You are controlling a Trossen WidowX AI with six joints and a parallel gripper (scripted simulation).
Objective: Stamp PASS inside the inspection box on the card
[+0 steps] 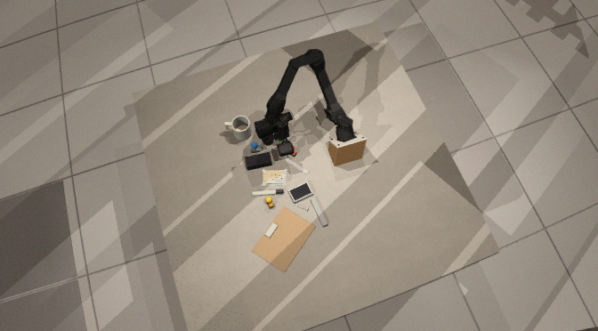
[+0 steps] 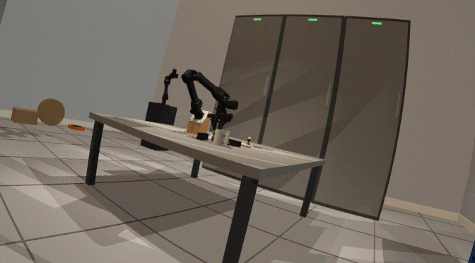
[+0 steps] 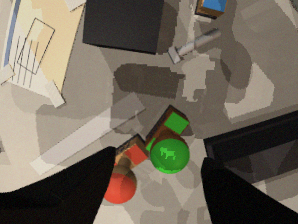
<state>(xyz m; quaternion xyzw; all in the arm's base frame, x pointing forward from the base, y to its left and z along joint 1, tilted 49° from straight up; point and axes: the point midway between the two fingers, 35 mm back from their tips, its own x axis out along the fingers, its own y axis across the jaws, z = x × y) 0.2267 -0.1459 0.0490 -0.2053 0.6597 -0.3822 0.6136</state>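
The green-knobbed stamp is 50 mm below my gripper tip, 10 mm to the right of it and 10 mm behind it. Round my gripper tip: grey ruler: 80 mm to the left, 70 mm below, 10 mm behind; then blue stamp: 110 mm ahead, 50 mm to the right, 50 mm below; then red-knobbed stamp: 50 mm below, 30 mm to the left, 30 mm behind.
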